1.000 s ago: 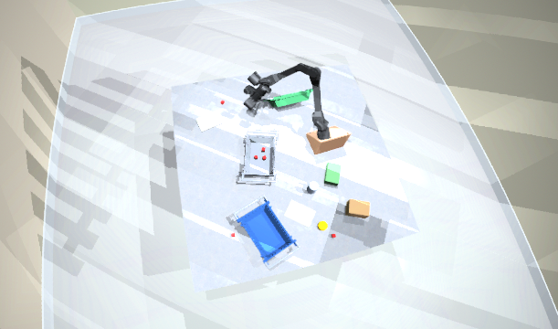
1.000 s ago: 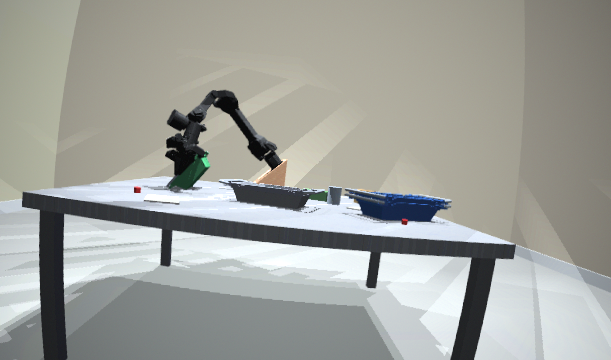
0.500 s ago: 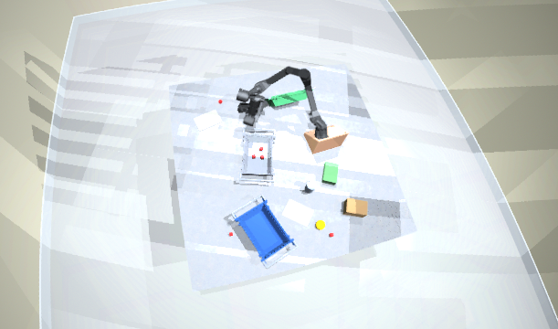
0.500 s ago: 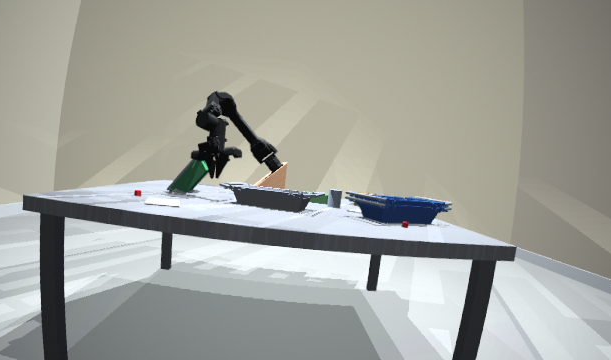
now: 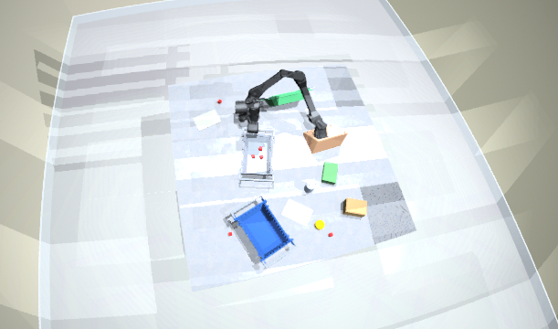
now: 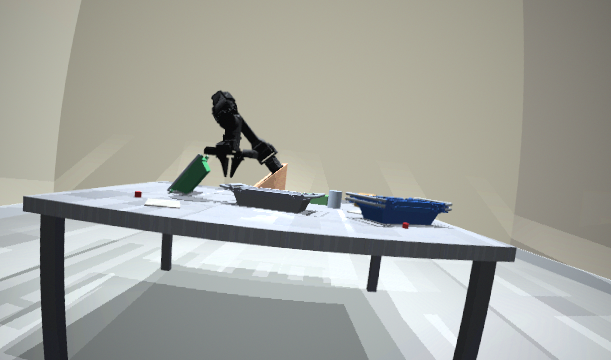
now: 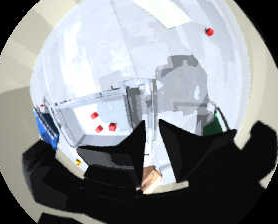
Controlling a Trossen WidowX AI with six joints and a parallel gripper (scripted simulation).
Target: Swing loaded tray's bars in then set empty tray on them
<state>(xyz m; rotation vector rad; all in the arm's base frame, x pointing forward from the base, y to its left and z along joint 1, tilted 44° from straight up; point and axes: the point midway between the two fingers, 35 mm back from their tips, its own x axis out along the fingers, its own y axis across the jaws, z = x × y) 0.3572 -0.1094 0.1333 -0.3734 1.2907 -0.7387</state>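
The green tray lies 26 cm behind my gripper tip, 20 cm to the right of it and 1 cm below it. Also, from my gripper tip: grey cylinder: 23 cm behind, 41 cm to the left, 5 cm below; then yellow disc: 22 cm behind, 63 cm to the left, 8 cm below; then green block: 37 cm behind, 36 cm to the left, 7 cm below.
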